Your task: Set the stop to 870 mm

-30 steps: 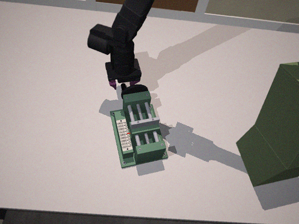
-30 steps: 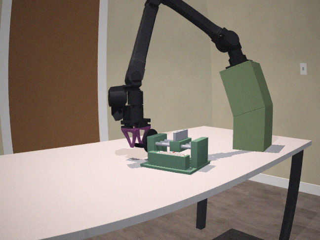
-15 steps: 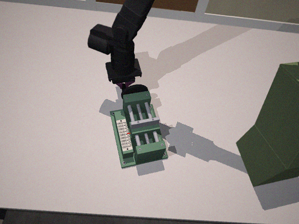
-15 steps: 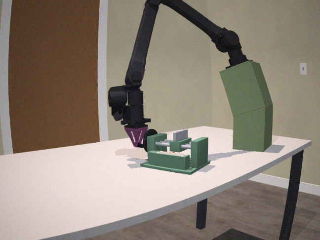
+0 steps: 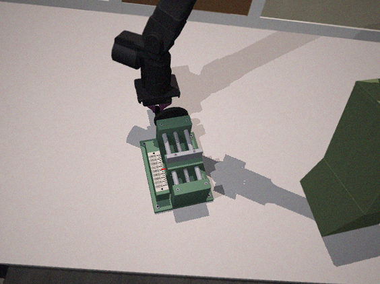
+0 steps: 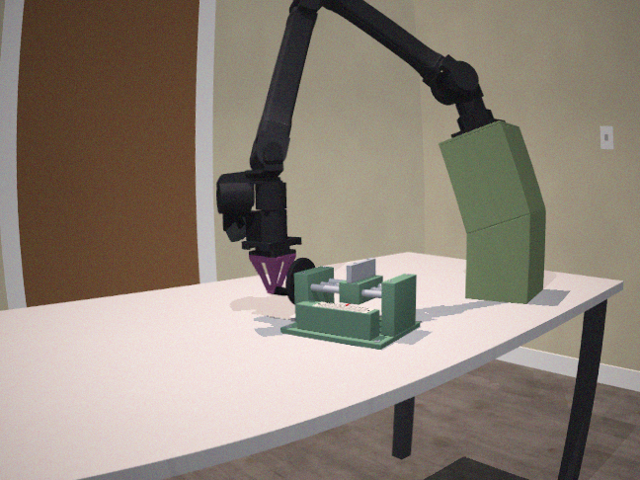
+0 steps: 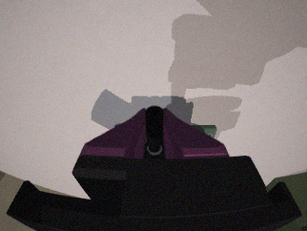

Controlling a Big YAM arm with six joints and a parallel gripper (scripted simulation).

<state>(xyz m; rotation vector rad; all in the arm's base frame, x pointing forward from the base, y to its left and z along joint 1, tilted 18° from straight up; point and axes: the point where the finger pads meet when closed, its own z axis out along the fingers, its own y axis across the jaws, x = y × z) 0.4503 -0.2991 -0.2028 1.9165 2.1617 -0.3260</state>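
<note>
Right now the black handwheel handle is 10 mm to the left of my hand. The rest, counted from my hand: grey stop carriage (40 mm behind, 170 mm to the left, 30 mm above); then black handwheel (10 mm behind, 30 mm to the left).
</note>
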